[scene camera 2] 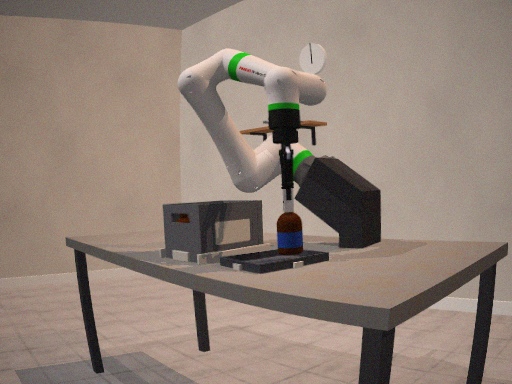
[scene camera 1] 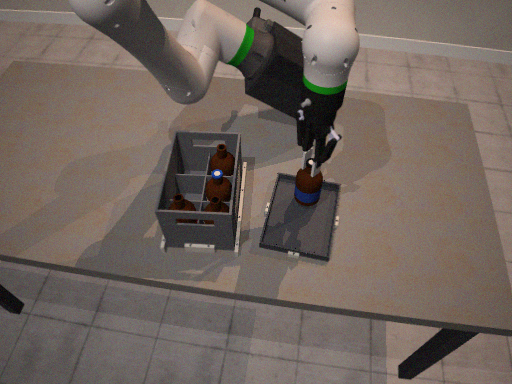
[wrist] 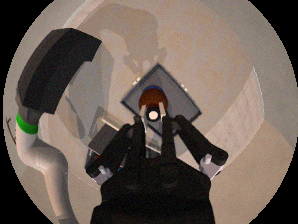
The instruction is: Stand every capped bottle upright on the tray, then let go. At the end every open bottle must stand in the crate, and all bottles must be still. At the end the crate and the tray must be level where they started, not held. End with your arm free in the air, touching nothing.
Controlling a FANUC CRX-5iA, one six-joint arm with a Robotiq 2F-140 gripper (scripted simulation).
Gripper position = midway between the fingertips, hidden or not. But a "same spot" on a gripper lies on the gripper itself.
gripper: scene camera 2; scene camera 1; wrist 153,109
dark tray: scene camera 2; scene camera 1; wrist 179,102
same spot on gripper: (scene camera 2: 287,166) = (scene camera 1: 331,148)
same spot on dark tray: (scene camera 2: 245,260) = (scene camera 1: 268,218)
